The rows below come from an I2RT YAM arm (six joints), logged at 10 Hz.
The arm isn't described. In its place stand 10 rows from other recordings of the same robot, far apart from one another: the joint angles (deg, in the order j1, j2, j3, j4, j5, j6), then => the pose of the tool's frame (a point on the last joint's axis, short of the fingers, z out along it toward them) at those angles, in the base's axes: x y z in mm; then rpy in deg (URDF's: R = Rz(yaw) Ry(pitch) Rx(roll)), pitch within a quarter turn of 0, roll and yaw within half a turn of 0.
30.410, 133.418, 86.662, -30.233, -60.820, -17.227 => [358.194 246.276 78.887 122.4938 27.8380 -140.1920]
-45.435, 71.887, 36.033, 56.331, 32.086, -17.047 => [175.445 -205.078 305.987 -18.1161 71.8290 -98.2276]
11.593, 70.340, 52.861, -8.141, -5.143, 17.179 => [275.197 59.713 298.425 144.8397 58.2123 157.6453]
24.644, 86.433, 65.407, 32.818, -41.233, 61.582 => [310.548 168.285 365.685 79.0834 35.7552 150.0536]
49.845, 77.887, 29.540, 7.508, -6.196, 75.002 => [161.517 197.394 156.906 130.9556 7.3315 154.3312]
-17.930, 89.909, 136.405, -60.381, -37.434, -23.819 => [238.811 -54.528 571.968 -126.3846 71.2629 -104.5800]
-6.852, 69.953, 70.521, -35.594, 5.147, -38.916 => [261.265 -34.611 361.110 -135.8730 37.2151 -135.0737]
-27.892, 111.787, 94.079, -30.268, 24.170, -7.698 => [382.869 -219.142 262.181 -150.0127 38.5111 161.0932]
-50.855, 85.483, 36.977, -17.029, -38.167, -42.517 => [174.069 -179.000 140.091 169.3395 43.2651 176.0027]
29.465, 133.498, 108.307, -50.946, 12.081, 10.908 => [417.250 227.175 149.377 -170.7752 15.8860 -161.6272]
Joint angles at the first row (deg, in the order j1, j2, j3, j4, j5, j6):
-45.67, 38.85, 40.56, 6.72, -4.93, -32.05
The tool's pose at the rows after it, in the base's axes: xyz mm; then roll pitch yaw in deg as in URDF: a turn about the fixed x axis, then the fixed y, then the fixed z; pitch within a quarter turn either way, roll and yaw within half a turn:
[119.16 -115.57 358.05 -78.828 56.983 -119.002]
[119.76 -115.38 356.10 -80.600 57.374 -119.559]
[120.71 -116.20 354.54 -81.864 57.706 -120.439]
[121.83 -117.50 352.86 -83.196 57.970 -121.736]
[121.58 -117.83 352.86 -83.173 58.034 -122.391]
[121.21 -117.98 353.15 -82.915 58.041 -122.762]
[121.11 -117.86 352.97 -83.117 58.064 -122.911]
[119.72 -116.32 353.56 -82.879 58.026 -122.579]
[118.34 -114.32 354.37 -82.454 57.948 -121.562]
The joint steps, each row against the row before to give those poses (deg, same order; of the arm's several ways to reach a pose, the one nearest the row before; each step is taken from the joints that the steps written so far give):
0.00, -0.06, 0.00, -2.38, -2.29, 0.30
0.00, 0.04, 0.00, -0.96, -0.92, 0.20
0.00, 0.28, 0.00, -0.44, -0.18, 0.15
0.00, 0.40, 0.00, -0.35, 0.18, 0.07
0.00, 0.00, 0.00, 0.00, 0.68, 0.02
0.00, -0.05, 0.00, 0.09, 0.59, 0.00
0.00, -0.04, 0.00, -0.15, -0.03, 0.00
0.00, -0.50, 0.00, -0.38, -0.13, 0.00
0.00, -0.57, -0.01, -0.32, -0.65, 0.02

